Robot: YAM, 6 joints.
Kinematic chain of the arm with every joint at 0, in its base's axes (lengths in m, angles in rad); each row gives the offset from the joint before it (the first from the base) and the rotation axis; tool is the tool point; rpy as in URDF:
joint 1: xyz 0 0 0.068 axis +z
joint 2: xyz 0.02 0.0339 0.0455 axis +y
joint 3: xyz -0.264 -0.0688 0 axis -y
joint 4: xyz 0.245 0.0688 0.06 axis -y
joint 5: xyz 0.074 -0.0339 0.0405 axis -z
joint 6: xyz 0.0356 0 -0.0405 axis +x
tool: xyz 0 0 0 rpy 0 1.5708 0
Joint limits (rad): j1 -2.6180..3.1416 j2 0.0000..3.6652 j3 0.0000..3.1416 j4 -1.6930..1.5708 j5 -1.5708..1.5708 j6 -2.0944..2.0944
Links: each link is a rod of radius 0.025 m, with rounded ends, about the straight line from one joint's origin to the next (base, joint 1, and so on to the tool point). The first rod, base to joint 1, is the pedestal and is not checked.
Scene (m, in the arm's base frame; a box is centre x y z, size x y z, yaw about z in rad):
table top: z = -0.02
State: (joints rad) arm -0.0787 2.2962 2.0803 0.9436 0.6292 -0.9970
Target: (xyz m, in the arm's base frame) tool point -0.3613 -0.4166 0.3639
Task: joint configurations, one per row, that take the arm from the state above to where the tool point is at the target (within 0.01 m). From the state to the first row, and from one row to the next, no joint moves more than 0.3 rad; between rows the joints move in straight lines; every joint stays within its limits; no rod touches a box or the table.
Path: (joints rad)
1: -0.3495 2.3122 2.1003 0.9317 0.6347 -0.9970
2: -0.6203 2.3283 2.1203 0.9199 0.6402 -0.9970
3: -0.8910 2.3443 2.1403 0.9080 0.6457 -0.9970
4: -1.1618 2.3604 2.1603 0.8962 0.6512 -0.9970
5: -1.4326 2.3764 2.1803 0.8843 0.6567 -0.9970
6: -1.7034 2.3925 2.2003 0.8725 0.6622 -0.9970
7: -1.9742 2.4085 2.2203 0.8606 0.6676 -0.9970
8: -2.2450 2.4246 2.2404 0.8488 0.6731 -0.9970

